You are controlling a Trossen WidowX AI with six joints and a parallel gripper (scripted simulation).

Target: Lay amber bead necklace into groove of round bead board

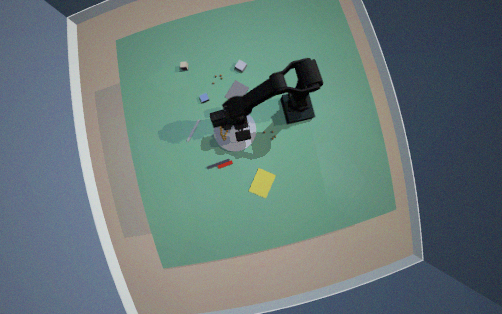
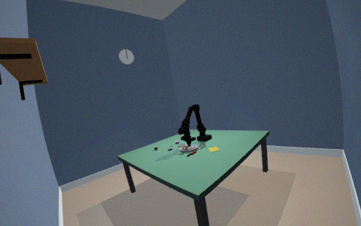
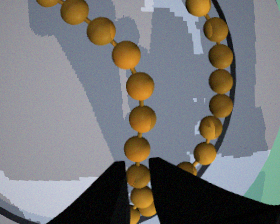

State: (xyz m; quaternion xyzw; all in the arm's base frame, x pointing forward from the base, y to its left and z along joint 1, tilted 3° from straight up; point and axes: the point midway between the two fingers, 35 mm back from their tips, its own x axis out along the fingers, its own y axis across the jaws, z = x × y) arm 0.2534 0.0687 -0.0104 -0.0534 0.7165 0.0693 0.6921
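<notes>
Now: gripper tip 30 mm to the right of the round grey bead board, 30 mm short of it and 10 mm above it. Also, from my gripper tip: blue block 170 mm ahead, 130 mm to the right, 10 mm below; then red-handled tool 190 mm to the left, 100 mm ahead, 10 mm below; then grey plate 150 mm to the right, 10 mm below, 10 mm ahead.
</notes>
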